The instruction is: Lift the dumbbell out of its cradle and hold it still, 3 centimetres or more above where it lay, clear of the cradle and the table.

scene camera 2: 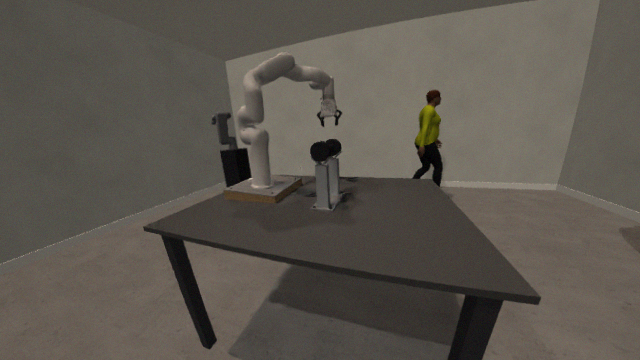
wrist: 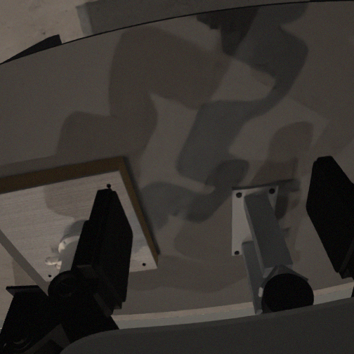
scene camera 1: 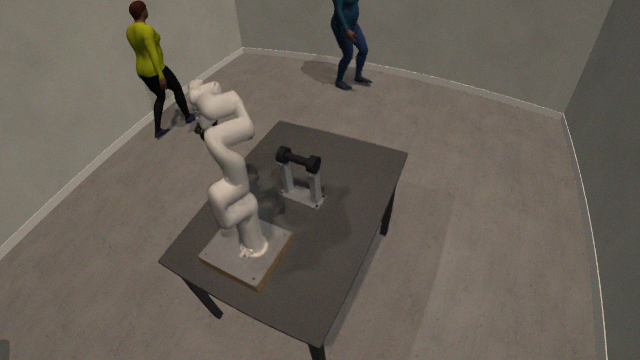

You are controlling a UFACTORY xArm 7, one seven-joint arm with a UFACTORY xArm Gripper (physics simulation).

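Frame: origin at the arm's base, x back, y right, z up, level; metres.
Where they show: gripper, fingertip midpoint: [scene camera 2: 329, 126]; arm's base, origin of the base link: [scene camera 2: 263, 185] [scene camera 1: 254, 246].
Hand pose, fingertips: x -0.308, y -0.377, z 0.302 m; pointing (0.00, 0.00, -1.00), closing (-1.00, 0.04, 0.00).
Observation:
Each offset is from my fingertips to the top centre of the thing. "spot": to the spot under its first point. Level surfaces: height alone.
The black dumbbell @(dx -0.083, dy +0.426, dz -0.067 m) [scene camera 1: 298, 159] [scene camera 2: 320, 151] [wrist: 288, 294] lies level across the tops of the two grey posts of its cradle @(spot: dx -0.055, dy +0.517, dz -0.236 m) [scene camera 1: 315, 188] [scene camera 2: 323, 186] [wrist: 267, 230]. In the wrist view one round end shows near the bottom, nearer the right finger, and hides the rest. My gripper [scene camera 2: 330, 125] [wrist: 216, 197] is open and empty, with its fingers pointing down. In scene camera 2 it hangs higher than the dumbbell and appears behind it, apart from it. In scene camera 1 the gripper is mostly hidden behind the arm, left of the dumbbell.
The cradle is on the dark table @(dz -0.352 m) [scene camera 1: 355, 150] [scene camera 2: 400, 250] [wrist: 30, 105], beside the arm's base plate [scene camera 1: 225, 250] [scene camera 2: 252, 196] [wrist: 30, 215]. A person in yellow [scene camera 1: 146, 50] [scene camera 2: 427, 125] and one in blue [scene camera 1: 346, 17] stand off the table. A grey device [scene camera 2: 223, 131] is behind the arm.

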